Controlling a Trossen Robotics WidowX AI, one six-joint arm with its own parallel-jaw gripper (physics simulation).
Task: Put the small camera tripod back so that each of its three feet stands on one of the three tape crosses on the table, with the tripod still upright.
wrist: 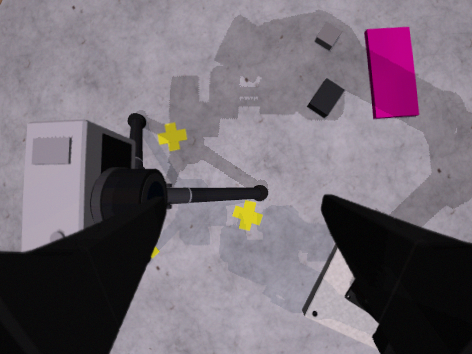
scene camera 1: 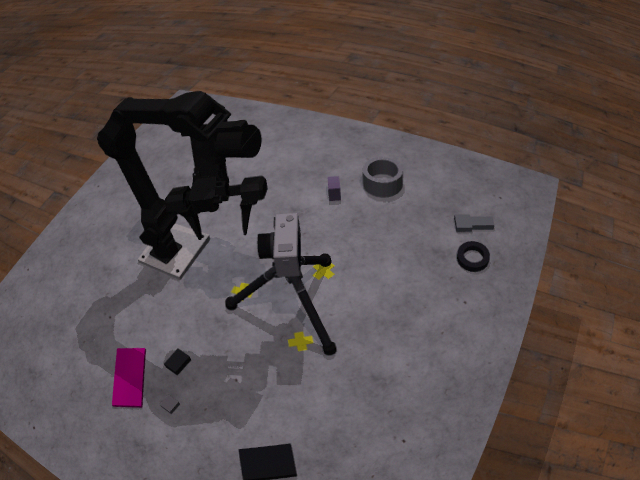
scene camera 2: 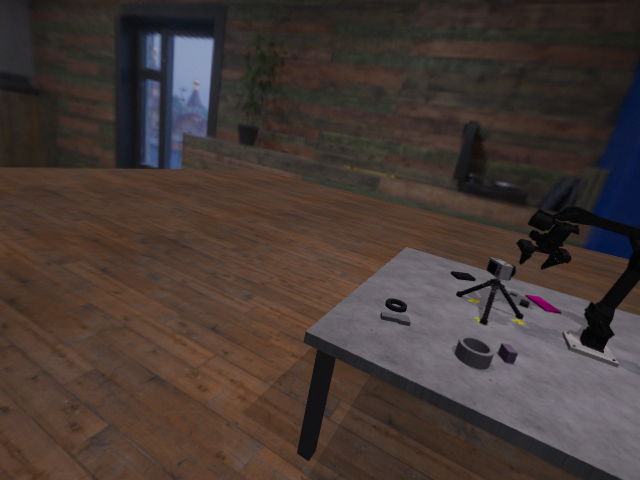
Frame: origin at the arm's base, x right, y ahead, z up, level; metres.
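Seen in the pictures: gripper, fingertip midpoint: (wrist: 244, 203) (scene camera 1: 222, 236) (scene camera 2: 530, 266); arm's base at its link origin: (scene camera 1: 165, 250) (scene camera 2: 591, 345).
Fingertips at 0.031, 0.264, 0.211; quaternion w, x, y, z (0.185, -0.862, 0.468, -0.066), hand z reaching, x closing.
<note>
Offsets run from my fingertips to a thing's top centre, as dx, dy, dz.
The tripod (scene camera 1: 312, 308) (scene camera 2: 489, 305) (wrist: 220, 194) stands upright on three black legs, with a pale camera (scene camera 1: 286, 248) (scene camera 2: 500, 269) (wrist: 55, 185) on top. Three yellow crosses lie on the table: the front one {+0.002, +0.151, -0.224} (scene camera 1: 300, 341) (wrist: 172, 136) is beside one foot, the left one (scene camera 1: 241, 289) (wrist: 247, 216) is close beside another foot, and the rear one (scene camera 1: 324, 271) (scene camera 2: 480, 320) is next to or partly under the third; exact contact is unclear. My gripper (scene camera 1: 222, 236) (scene camera 2: 532, 263) (wrist: 244, 203) is wide open and empty, above the table on the lens side of the camera. One fingertip is near the lens.
A magenta slab {+0.292, -0.103, -0.216} (scene camera 1: 129, 377) (wrist: 392, 73), a black block {+0.192, -0.032, -0.209} (scene camera 1: 177, 361) (wrist: 326, 98) and a black plate {+0.279, +0.261, -0.209} (scene camera 1: 267, 461) lie at the front. A purple block {-0.397, -0.020, -0.184} (scene camera 1: 334, 189) (scene camera 2: 507, 353), grey ring {-0.491, +0.065, -0.176} (scene camera 1: 382, 187), black ring {-0.376, +0.369, -0.209} (scene camera 1: 461, 261) and grey bar {-0.476, +0.330, -0.209} (scene camera 1: 463, 223) lie behind and right.
</note>
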